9 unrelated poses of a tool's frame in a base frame.
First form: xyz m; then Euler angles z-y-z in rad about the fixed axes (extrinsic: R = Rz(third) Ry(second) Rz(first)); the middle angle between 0 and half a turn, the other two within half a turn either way.
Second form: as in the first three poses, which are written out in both.
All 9 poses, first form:
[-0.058 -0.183 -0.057 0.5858 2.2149 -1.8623]
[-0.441 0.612 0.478 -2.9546 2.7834 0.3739]
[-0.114 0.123 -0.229 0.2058 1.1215 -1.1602]
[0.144 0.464 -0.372 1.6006 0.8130 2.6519]
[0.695 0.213 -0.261 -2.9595 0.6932 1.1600]
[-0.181 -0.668 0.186 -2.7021 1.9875 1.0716]
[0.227 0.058 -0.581 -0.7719 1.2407 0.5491]
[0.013 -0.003 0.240 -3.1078 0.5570 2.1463]
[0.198 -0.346 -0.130 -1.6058 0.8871 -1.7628]
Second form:
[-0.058 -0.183 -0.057 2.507 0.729 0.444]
[-0.441 0.612 0.478 -3.072 -0.352 0.175]
[-0.114 0.123 -0.229 0.401 1.080 -0.712]
[0.144 0.464 -0.372 0.813 -0.022 -2.040]
[0.695 0.213 -0.261 -0.149 -0.680 -1.747]
[-0.181 -0.668 0.186 -2.376 -0.975 0.212]
[0.227 0.058 -0.581 -1.114 0.745 -0.700]
[0.013 -0.003 0.240 -0.021 -0.557 -0.955]
[0.198 -0.346 -0.130 -0.887 -0.027 2.927]

